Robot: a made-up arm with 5 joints.
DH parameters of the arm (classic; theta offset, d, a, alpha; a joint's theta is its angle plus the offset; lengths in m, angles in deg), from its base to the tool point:
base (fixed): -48.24 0 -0.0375 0
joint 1: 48.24 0.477 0.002 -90
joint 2: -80.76 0 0.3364 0
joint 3: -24.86 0 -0.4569 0
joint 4: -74.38 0.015 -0.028 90
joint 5: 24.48 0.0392 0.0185 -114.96
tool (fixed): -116.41 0.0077 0 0
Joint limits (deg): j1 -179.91..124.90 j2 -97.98..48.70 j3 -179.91..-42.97 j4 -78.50..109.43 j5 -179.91..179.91
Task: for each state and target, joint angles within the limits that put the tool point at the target. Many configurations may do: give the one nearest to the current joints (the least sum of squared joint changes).
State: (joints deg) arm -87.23 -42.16 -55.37 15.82 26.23
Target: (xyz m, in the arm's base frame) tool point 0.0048 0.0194 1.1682
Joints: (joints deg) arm -96.12 -51.09 -86.35 13.08 6.56
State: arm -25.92 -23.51 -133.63 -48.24 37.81
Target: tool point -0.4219 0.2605 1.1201
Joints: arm -26.03 -54.83 -132.41 -63.05 42.19
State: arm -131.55 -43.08 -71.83 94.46 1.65
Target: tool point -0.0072 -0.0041 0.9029
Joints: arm -117.21 -79.12 -43.04 101.73 6.35
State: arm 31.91 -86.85 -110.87 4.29 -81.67
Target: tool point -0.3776 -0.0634 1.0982
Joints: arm 15.09 -76.57 -94.52 5.61 -80.42
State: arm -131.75 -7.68 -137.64 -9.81 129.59
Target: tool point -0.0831 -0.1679 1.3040
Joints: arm -111.24 3.14 -151.31 23.01 129.65
